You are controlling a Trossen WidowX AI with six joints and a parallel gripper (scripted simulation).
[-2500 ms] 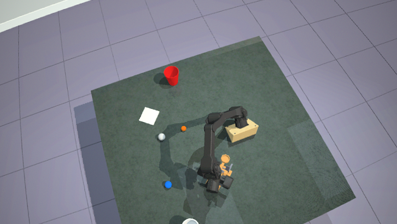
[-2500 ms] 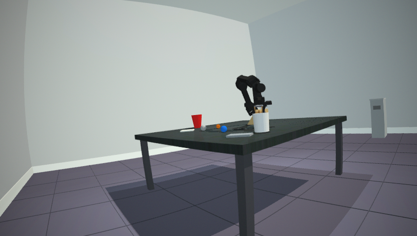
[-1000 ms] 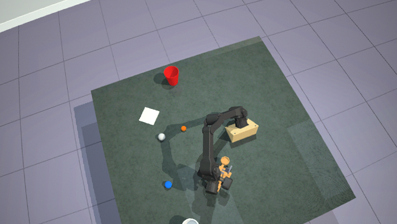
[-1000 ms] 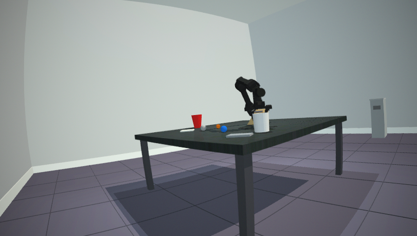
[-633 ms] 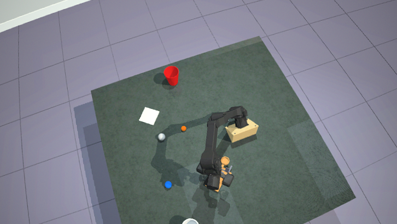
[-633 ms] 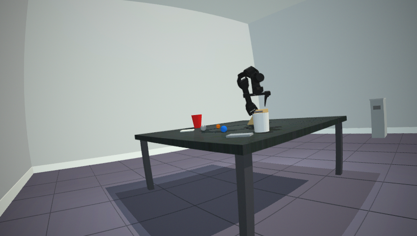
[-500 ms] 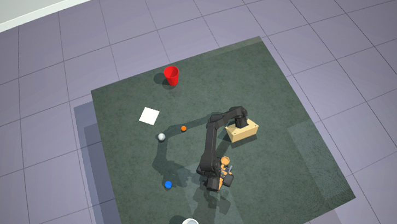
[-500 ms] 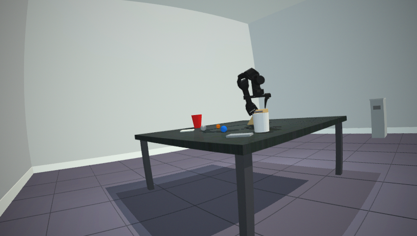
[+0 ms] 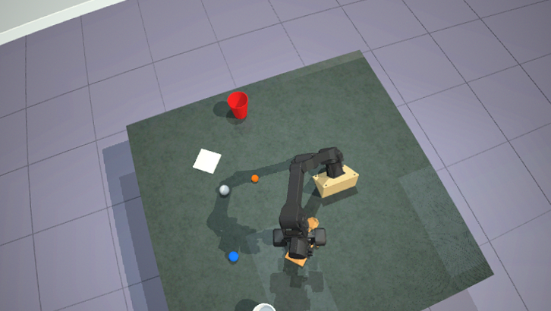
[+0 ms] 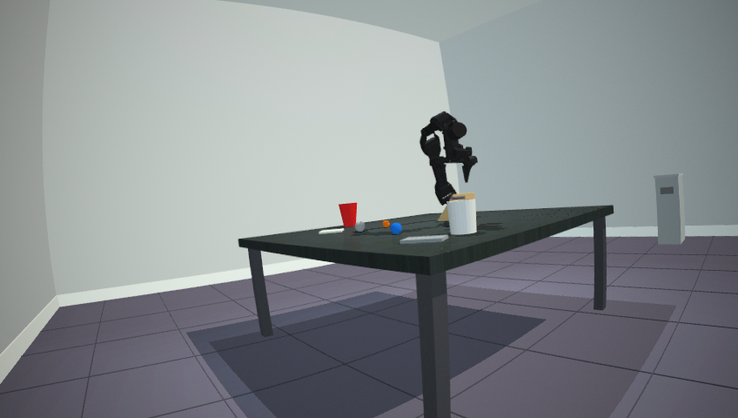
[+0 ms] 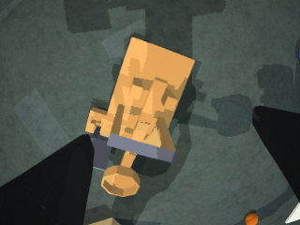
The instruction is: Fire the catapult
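Right now my gripper tip is 380 mm to the left of the orange ball, 140 mm above it and 10 mm short of it. The rest, counted from my gripper tip: white mug 230 mm ahead, 170 mm to the left, 130 mm below; blue ball 240 mm ahead, 140 mm below, 110 mm to the right; wooden catapult 110 mm below, 70 mm behind, 30 mm to the right.
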